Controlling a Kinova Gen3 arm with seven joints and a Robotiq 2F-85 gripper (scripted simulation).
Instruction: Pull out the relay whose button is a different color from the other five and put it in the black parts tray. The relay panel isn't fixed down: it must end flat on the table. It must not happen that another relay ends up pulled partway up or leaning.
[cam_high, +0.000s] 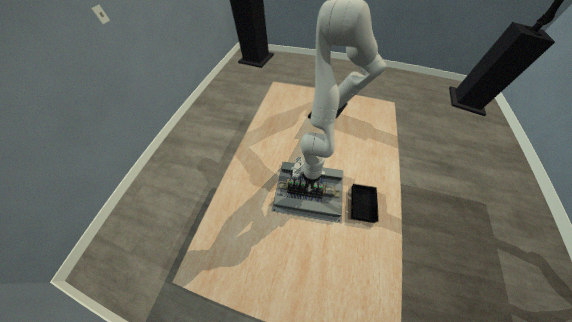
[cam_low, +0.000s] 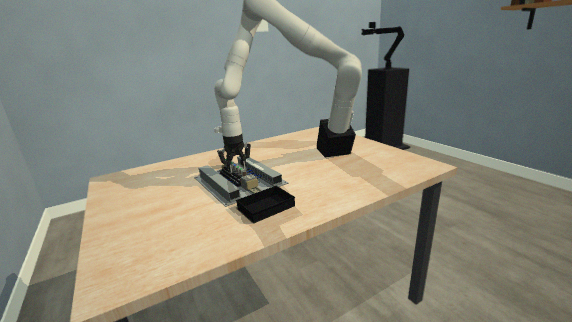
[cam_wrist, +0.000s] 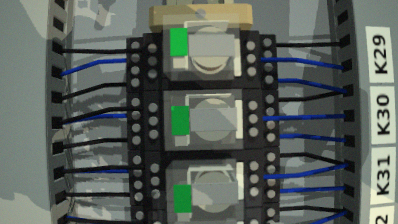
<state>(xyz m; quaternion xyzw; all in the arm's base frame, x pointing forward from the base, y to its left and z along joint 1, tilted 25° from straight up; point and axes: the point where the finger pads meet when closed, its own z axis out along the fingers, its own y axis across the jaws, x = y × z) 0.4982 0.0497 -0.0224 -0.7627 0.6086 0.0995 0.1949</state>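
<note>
My hand is 3 cm above the grey relay panel and 1 cm to the right of it. From my hand the other things lie so: black parts tray 26 cm to the left, 4 cm below, 3 cm behind.
</note>
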